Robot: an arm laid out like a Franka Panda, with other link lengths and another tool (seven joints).
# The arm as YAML. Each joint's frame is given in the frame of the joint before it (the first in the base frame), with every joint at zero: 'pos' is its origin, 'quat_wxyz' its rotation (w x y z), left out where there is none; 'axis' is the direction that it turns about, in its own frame. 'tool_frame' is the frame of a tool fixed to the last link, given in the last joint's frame.
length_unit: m
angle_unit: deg
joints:
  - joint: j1
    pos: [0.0, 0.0, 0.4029]
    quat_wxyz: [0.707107, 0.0, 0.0, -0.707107]
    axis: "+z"
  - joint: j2
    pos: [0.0, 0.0, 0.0]
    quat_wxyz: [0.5, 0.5, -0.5, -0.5]
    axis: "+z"
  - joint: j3
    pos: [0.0, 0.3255, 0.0]
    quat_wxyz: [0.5, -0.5, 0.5, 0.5]
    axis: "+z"
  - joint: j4
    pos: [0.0, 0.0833, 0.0]
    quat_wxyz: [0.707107, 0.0, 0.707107, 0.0]
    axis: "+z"
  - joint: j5
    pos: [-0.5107, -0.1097, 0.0]
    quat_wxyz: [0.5, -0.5, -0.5, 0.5]
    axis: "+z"
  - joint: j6
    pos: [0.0, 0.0, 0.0]
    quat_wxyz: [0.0, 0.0, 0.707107, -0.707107]
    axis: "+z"
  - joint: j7
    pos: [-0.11, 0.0, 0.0]
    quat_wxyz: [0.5, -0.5, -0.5, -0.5]
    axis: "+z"
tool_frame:
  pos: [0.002, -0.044, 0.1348]
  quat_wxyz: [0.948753, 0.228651, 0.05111, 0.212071]
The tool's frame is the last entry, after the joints.
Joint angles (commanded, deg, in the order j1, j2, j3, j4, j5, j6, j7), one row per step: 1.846, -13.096, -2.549, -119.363, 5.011, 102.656, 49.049; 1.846, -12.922, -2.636, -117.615, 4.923, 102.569, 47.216; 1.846, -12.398, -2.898, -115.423, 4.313, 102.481, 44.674; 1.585, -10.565, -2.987, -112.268, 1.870, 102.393, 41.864; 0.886, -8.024, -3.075, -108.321, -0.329, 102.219, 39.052; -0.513, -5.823, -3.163, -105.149, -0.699, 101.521, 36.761; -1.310, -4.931, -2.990, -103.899, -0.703, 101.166, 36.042; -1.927, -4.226, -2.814, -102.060, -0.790, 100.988, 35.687; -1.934, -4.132, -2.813, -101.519, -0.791, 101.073, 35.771; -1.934, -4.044, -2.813, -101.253, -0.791, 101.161, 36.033; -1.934, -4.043, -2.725, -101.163, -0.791, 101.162, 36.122; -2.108, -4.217, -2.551, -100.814, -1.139, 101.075, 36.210; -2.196, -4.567, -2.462, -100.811, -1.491, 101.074, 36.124; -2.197, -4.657, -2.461, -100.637, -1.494, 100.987, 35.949; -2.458, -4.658, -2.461, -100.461, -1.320, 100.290, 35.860; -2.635, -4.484, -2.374, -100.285, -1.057, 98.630, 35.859
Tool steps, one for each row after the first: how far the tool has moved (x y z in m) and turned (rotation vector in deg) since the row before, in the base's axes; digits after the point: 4 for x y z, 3 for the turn. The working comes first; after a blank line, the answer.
Tool pose at each row, in the base's axes (x y z in m, rotation vector in deg; the steps are taken from these numbers as rounded here): 0.6559, -0.0344, 0.5549, -22.083, 175.105, -32.713; 0.6626, -0.0349, 0.5727, -24.023, 172.868, -32.664; 0.6714, -0.0382, 0.5918, -26.841, 170.133, -33.361; 0.6866, -0.0457, 0.6075, -30.715, 167.182, -36.881; 0.7049, -0.0581, 0.6234, -33.794, 164.488, -40.197; 0.7174, -0.0764, 0.6315, -34.916, 163.739, -40.934; 0.7219, -0.0840, 0.6341, -35.051, 163.683, -41.062; 0.7269, -0.0899, 0.6463, -34.469, 162.826, -41.502; 0.7282, -0.0901, 0.6517, -34.069, 162.378, -41.632; 0.7290, -0.0904, 0.6539, -33.568, 162.262, -41.714; 0.7292, -0.0893, 0.6550, -33.520, 162.178, -41.733; 0.7287, -0.0899, 0.6612, -33.295, 161.752, -42.328; 0.7271, -0.0904, 0.6659, -33.355, 161.318, -42.877; 0.7268, -0.0903, 0.6689, -33.503, 161.070, -42.901; 0.7251, -0.0932, 0.6690, -33.460, 161.678, -42.595; 0.7224, -0.0936, 0.6643, -34.075, 163.315, -41.913

0.0067, -0.0005, 0.0178, 0.000, -1.660, 1.751; 0.0088, -0.0033, 0.0191, -0.527, -1.798, 2.407; 0.0152, -0.0075, 0.0157, -2.491, -1.367, 2.953; 0.0183, -0.0124, 0.0159, -2.378, -1.226, 2.415; 0.0125, -0.0183, 0.0081, -0.569, -0.242, 0.844; 0.0045, -0.0076, 0.0026, -0.096, 0.006, 0.086; 0.0050, -0.0059, 0.0122, -0.227, -0.939, -0.083; 0.0013, -0.0002, 0.0054, -0.044, -0.531, -0.090; 0.0008, -0.0003, 0.0022, -0.009, -0.268, -0.262; 0.0002, 0.0011, 0.0011, -0.007, -0.091, -0.001; -0.0005, -0.0006, 0.0062, -0.379, -0.409, -0.049; -0.0016, -0.0005, 0.0047, -0.375, -0.321, 0.126; -0.0003, 0.0001, 0.0030, -0.029, -0.171, 0.172; -0.0017, -0.0029, 0.0001, 0.207, 0.506, -0.206; -0.0027, -0.0004, -0.0047, 0.386, 1.630, -0.145
